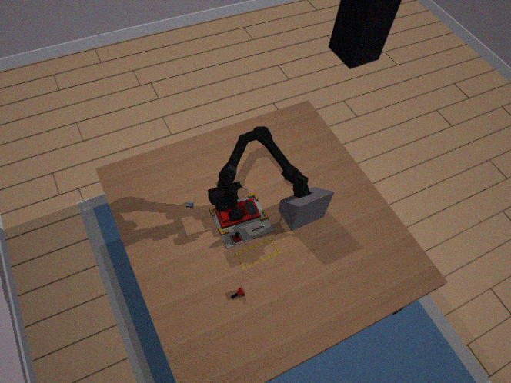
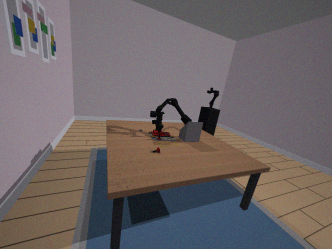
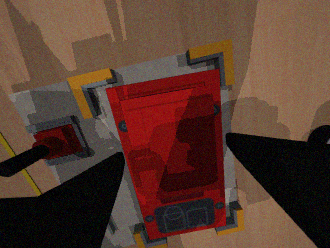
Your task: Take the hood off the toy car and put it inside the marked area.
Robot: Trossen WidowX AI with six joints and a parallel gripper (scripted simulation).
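Now: the red hood 1 cm below my gripper tip. From my gripper tip the other things lie so: dark ring (19 cm to the right, 8 cm behind, 4 cm below).
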